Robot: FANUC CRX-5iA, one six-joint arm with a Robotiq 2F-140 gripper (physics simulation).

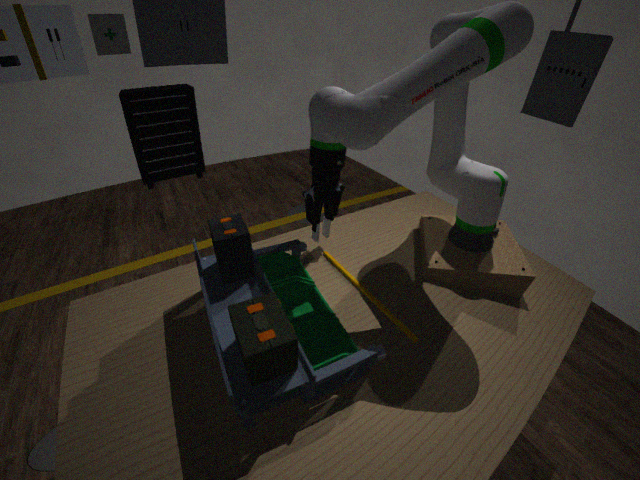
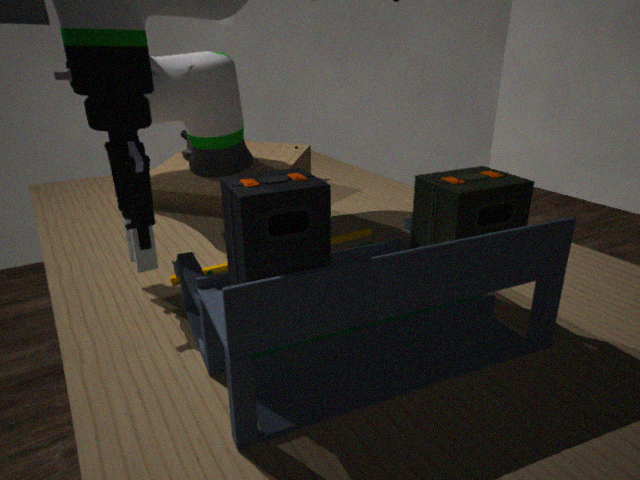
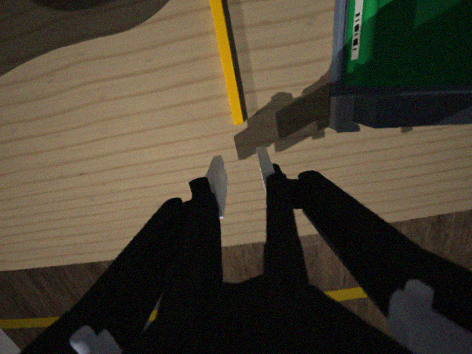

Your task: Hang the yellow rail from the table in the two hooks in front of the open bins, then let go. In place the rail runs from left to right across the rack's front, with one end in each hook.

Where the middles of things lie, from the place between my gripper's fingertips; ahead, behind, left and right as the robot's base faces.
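Scene:
Dark box (image 2: 278,222): my hand is 12 cm below it, 6 cm to the right of it and 30 cm short of it. Olive case (image 2: 450,205): 11 cm above my hand, 28 cm to the left of it and 34 cm ahead of it.

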